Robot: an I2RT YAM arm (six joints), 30 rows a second.
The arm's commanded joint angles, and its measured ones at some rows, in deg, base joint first. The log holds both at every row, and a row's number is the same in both.
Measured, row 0:
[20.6 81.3 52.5 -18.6 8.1 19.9]
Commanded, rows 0 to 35:
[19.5 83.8 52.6 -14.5 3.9 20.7]
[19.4 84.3 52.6 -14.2 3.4 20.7]
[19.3 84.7 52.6 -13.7 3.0 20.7]
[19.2 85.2 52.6 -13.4 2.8 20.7]
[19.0 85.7 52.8 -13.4 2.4 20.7]
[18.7 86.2 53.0 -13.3 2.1 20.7]
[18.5 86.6 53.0 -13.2 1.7 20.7]
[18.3 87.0 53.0 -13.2 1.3 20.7]
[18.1 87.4 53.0 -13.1 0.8 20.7]
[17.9 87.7 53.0 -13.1 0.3 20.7]
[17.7 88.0 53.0 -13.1 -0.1 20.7]
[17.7 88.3 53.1 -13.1 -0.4 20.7]
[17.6 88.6 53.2 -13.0 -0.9 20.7]
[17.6 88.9 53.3 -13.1 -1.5 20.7]
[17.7 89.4 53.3 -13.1 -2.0 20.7]
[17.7 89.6 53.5 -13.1 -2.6 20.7]
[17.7 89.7 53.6 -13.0 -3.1 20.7]
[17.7 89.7 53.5 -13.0 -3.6 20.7]
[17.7 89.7 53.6 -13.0 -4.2 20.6]
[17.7 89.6 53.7 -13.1 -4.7 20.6]
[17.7 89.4 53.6 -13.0 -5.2 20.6]
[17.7 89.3 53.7 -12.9 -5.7 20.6]
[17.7 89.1 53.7 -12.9 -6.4 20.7]
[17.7 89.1 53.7 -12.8 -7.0 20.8]
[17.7 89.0 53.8 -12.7 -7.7 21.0]
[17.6 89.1 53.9 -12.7 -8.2 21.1]
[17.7 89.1 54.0 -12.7 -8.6 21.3]
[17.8 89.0 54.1 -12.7 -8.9 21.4]
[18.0 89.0 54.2 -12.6 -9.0 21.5]
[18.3 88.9 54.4 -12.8 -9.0 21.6]
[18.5 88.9 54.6 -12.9 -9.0 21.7]
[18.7 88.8 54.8 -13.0 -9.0 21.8]
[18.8 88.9 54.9 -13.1 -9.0 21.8]
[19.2 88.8 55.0 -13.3 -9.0 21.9]
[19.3 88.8 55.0 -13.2 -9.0 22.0]
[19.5 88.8 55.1 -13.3 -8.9 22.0]
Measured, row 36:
[18.0 88.1 52.7 -12.1 -6.3 20.6]
